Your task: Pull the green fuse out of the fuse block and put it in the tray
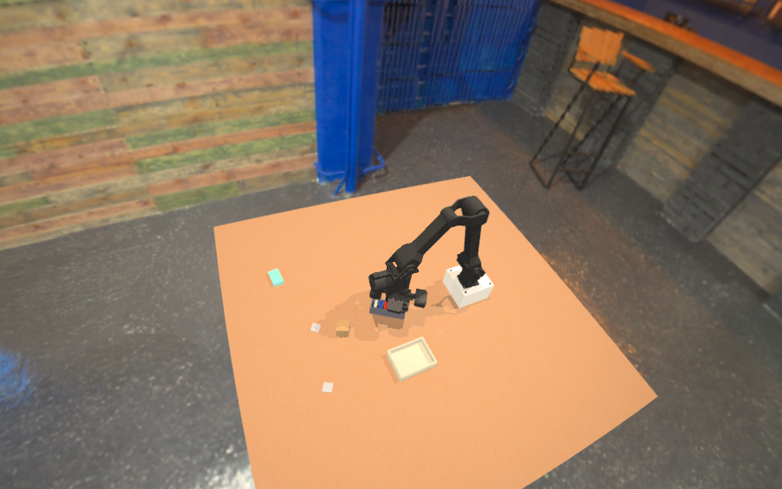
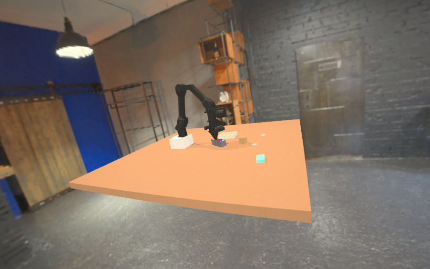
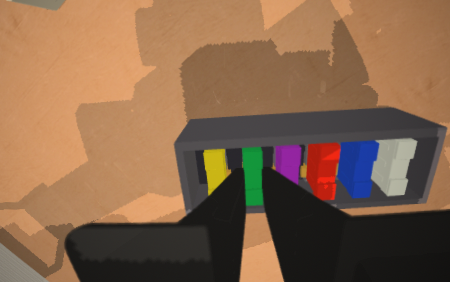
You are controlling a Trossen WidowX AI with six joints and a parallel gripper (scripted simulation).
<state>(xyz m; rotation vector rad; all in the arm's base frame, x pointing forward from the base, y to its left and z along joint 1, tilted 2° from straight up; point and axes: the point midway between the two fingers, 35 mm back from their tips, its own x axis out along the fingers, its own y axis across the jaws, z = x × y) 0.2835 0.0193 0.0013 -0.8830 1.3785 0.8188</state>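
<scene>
The cream tray lies 10 mm ahead of my gripper tip, 190 mm to the left of it and 30 mm below it. Also, from my gripper tip: green fuse 10 mm below; then tan cube 200 mm ahead, 30 mm to the left, 20 mm below; then teal block 390 mm ahead, 250 mm to the right, 30 mm below.
</scene>
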